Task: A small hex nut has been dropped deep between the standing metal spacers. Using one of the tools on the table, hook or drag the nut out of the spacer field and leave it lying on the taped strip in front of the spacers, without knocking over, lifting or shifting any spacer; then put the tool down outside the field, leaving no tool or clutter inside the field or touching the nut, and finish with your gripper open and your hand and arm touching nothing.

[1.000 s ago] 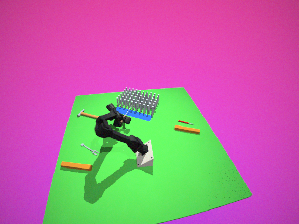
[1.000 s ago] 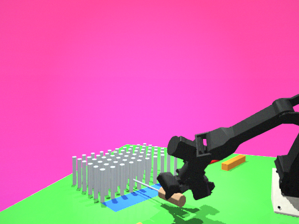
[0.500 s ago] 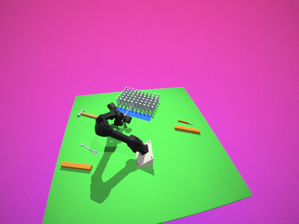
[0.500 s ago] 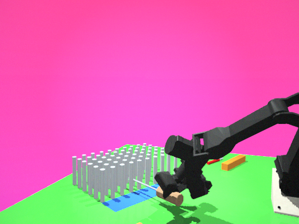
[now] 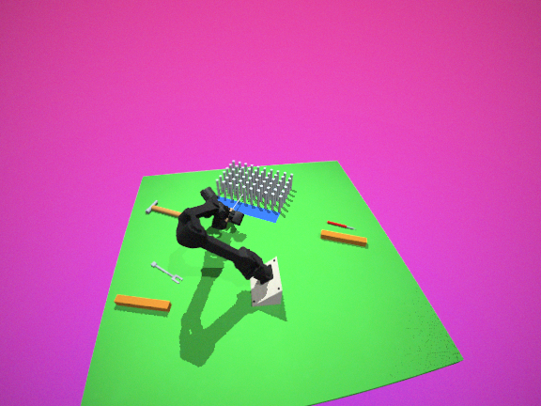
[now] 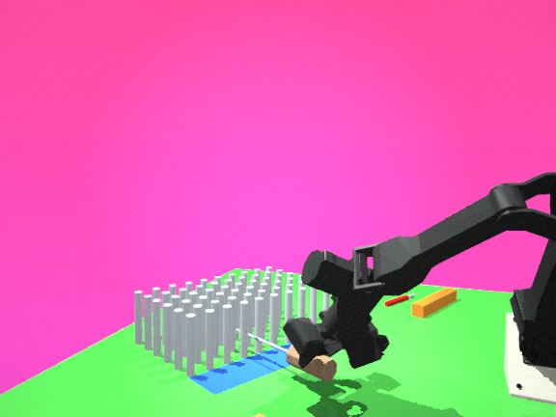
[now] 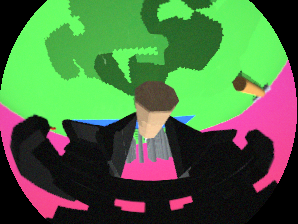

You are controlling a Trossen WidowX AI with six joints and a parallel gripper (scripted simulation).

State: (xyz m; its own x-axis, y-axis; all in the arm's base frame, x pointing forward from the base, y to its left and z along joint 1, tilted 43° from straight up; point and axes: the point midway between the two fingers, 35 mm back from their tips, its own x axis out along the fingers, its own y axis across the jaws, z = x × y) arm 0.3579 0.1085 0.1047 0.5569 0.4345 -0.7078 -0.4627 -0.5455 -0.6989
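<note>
Now: gripper tip 8 cm short of the blue taped strip, 9 cm to the left of it and 3 cm above it. Round my gripper tip: wrench 28 cm behind, 28 cm to the left, 3 cm below; then hook tool 9 cm ahead, 5 cm to the right; then hex nut 25 cm ahead, 13 cm to the right, 3 cm below.
</note>
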